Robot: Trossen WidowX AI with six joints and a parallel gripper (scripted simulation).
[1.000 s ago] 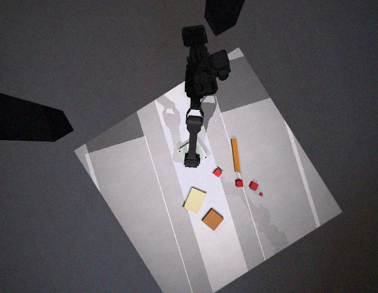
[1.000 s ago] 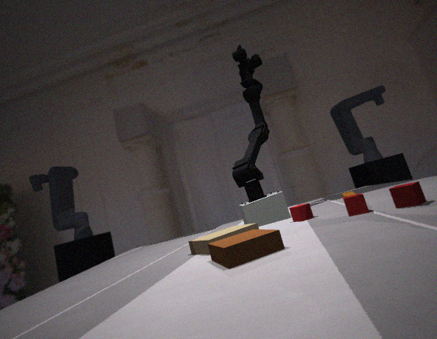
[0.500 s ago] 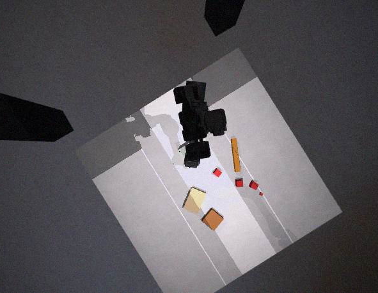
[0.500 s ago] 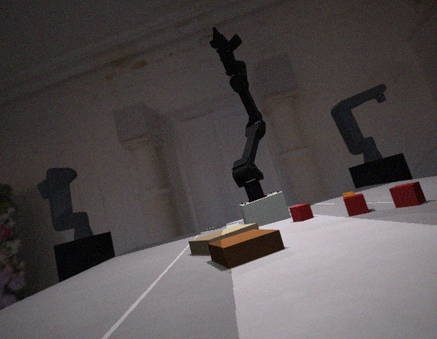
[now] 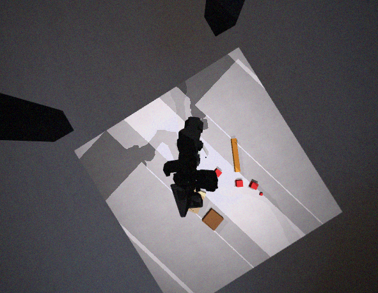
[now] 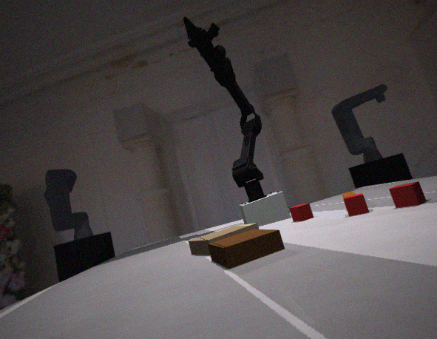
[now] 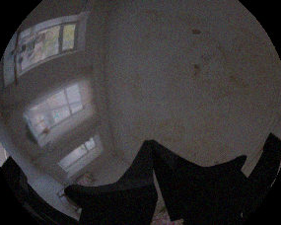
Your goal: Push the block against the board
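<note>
My gripper tip is 79 cm above the board, 19 cm short of it and 5 cm to the left of it. The rest, counted from my gripper tip: long orange bar (79 cm below, 33 cm to the left, 7 cm ahead); tiny red piece (80 cm below, 38 cm ahead, 35 cm to the left); brown square block (79 cm below, 36 cm ahead, 1 cm to the right).
</note>
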